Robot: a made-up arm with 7 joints.
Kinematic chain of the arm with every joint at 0, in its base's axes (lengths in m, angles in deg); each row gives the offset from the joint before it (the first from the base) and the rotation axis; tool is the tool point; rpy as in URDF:
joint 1: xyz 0.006 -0.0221 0.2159 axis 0 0.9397 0.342
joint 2: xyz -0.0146 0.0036 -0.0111 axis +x
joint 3: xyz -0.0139 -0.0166 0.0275 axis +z
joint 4: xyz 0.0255 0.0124 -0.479 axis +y
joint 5: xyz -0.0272 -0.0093 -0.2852 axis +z
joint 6: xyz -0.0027 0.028 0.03 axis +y
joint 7: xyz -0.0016 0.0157 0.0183 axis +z
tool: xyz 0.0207 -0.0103 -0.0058 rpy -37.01 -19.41 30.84
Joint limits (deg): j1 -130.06..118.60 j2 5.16..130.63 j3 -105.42..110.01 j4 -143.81..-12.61 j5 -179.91..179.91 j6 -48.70..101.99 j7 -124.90..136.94
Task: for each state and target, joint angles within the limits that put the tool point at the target. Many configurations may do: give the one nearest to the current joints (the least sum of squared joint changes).
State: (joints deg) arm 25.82 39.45 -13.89 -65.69 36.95 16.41 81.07
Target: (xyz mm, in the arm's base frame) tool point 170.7 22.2 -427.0
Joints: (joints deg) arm 2.15 8.11 -24.36 -60.34 40.67 17.86 81.53
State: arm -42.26 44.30 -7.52 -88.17 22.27 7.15 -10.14
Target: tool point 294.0 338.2 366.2
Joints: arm -43.88 73.28 15.92 -103.23 20.35 7.12 -8.10
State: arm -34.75 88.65 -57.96 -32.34 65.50 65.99 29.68
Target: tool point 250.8 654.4 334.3
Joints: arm -50.73 95.80 -54.51 -29.36 65.79 70.07 31.11
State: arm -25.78 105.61 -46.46 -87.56 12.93 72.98 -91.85
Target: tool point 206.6 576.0 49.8
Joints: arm -14.11 88.58 -56.94 -55.19 16.76 72.57 -88.30
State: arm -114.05 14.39 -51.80 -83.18 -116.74 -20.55 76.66
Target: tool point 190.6 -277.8 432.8
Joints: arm -126.08 20.96 -39.32 -119.81 -109.32 -22.33 80.29
